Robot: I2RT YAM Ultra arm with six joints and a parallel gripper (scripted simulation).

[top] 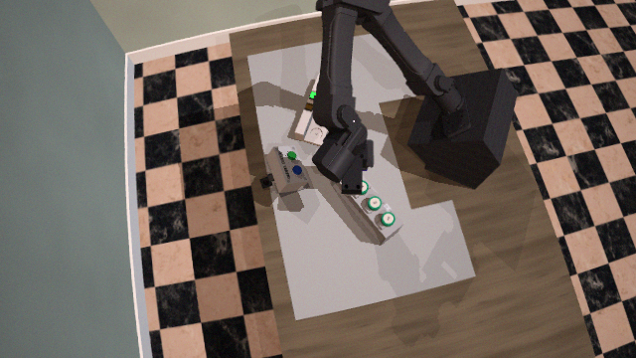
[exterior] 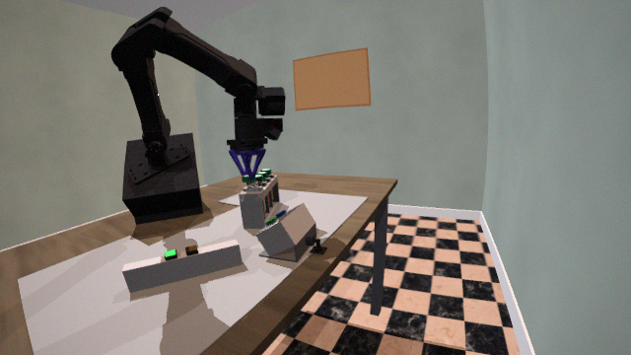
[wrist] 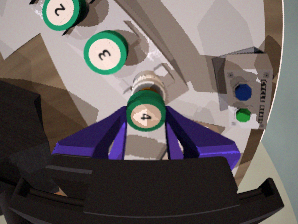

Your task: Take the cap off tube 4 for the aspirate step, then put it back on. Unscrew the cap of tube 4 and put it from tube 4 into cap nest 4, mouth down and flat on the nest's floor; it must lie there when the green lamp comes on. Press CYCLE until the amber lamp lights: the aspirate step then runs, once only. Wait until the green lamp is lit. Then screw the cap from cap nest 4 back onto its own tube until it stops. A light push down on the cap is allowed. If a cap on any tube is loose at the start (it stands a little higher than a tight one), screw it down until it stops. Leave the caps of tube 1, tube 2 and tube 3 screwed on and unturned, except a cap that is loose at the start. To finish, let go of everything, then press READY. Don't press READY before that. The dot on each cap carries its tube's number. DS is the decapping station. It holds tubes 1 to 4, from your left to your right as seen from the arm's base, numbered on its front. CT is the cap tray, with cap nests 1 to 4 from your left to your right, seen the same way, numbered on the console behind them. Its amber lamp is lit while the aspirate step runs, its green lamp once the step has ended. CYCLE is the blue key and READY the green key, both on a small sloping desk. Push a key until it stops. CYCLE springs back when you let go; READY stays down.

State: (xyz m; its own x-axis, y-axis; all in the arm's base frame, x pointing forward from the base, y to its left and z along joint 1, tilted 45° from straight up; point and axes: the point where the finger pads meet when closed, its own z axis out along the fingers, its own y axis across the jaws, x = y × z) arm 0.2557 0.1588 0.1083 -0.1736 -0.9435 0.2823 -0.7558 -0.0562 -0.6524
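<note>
Right now my hand is 50 mm to the right of the cap 3, 20 mm past it and 20 mm above it. Also, from my hand: cap 2: 100 mm to the left, 50 mm behind, 20 mm below; then green ready key: 140 mm ahead, 90 mm to the right, 70 mm below; then blue cycle key: 130 mm ahead, 70 mm below, 40 mm to the right.
</note>
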